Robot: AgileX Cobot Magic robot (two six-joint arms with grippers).
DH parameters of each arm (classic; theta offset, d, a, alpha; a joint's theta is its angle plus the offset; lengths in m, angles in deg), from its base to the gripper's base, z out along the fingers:
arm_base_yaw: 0 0.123 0 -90
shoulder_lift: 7.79 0 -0.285 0
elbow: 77.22 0 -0.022 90
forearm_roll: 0 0.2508 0 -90
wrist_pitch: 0 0 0.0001 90
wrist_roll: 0 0.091 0 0
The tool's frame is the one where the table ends.
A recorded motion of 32 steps. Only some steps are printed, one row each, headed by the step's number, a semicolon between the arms.
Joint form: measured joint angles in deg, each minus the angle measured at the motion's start. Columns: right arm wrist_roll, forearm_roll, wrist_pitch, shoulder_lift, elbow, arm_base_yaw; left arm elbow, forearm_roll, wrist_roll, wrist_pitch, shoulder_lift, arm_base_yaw.
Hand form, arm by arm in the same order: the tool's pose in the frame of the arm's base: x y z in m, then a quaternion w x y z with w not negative. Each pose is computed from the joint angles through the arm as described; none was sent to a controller.
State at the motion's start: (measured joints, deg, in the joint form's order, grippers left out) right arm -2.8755 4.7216 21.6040 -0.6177 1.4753 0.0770; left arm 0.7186 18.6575 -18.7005 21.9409 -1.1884 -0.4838
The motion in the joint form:
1: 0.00 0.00 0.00 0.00 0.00 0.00; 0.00 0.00 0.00 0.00 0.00 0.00
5: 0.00 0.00 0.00 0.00 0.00 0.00; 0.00 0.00 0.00 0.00 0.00 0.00
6: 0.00 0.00 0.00 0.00 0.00 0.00; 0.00 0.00 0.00 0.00 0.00 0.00
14: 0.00 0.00 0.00 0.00 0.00 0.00; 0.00 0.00 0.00 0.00 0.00 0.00
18: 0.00 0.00 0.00 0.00 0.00 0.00; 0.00 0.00 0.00 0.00 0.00 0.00
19: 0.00 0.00 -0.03 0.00 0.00 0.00; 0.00 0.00 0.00 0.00 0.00 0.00
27: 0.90 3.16 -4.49 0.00 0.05 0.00; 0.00 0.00 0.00 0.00 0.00 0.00
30: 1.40 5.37 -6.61 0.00 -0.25 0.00; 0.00 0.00 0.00 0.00 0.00 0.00
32: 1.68 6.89 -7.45 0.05 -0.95 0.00; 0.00 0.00 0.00 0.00 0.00 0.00
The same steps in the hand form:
1: 0.0526 0.0028 0.1713 0.59168 0.00115 0.80591 0.02044; 0.0516 0.0105 0.1774 0.60537 -0.04200 0.79392 0.03817
5: 0.0526 0.0028 0.1713 0.59168 0.00115 0.80591 0.02044; 0.0516 0.0105 0.1774 0.60537 -0.04200 0.79392 0.03817
6: 0.0526 0.0028 0.1713 0.59168 0.00115 0.80591 0.02044; 0.0516 0.0105 0.1774 0.60537 -0.04200 0.79392 0.03817
14: 0.0526 0.0028 0.1713 0.59168 0.00115 0.80591 0.02044; 0.0516 0.0105 0.1774 0.60537 -0.04200 0.79392 0.03817
18: 0.0526 0.0028 0.1713 0.59168 0.00115 0.80591 0.02044; 0.0516 0.0105 0.1774 0.60537 -0.04200 0.79392 0.03817
19: 0.0526 0.0028 0.1713 0.59189 0.00116 0.80576 0.02043; 0.0516 0.0105 0.1774 0.60537 -0.04200 0.79392 0.03817
27: 0.0544 0.0038 0.1780 0.62168 0.02484 0.78150 0.04641; 0.0516 0.0105 0.1774 0.60537 -0.04200 0.79392 0.03817
30: 0.0550 0.0042 0.1832 0.63704 0.04045 0.76710 0.06400; 0.0516 0.0105 0.1774 0.60537 -0.04200 0.79392 0.03817
32: 0.0550 0.0046 0.1887 0.64609 0.05020 0.75779 0.07615; 0.0516 0.0105 0.1774 0.60537 -0.04200 0.79392 0.03817

